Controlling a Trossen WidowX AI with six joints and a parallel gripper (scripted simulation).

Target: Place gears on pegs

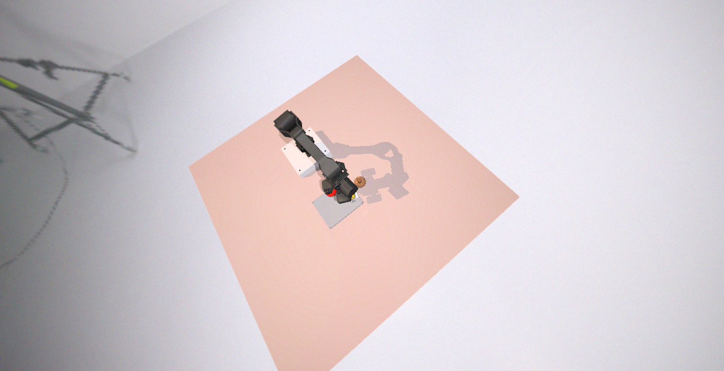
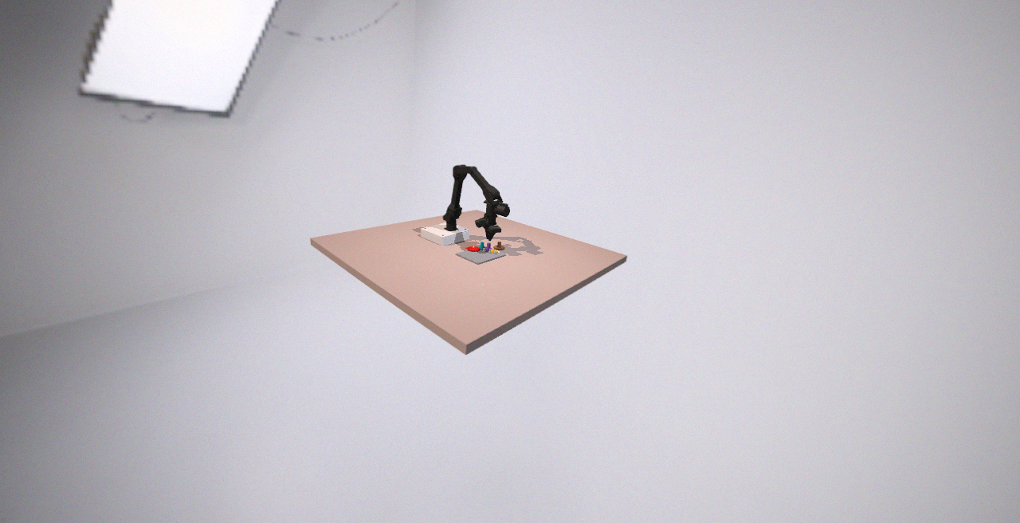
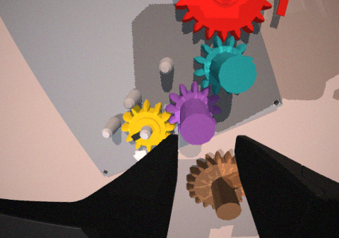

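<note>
The purple gear lies 4 cm below my gripper tip. The rest, counted from my gripper tip: yellow gear: 5 cm below, 4 cm ahead; then teal gear: 4 cm below, 3 cm behind, 2 cm to the right; then white arrow: 6 cm below, 5 cm ahead, 3 cm to the left.
</note>
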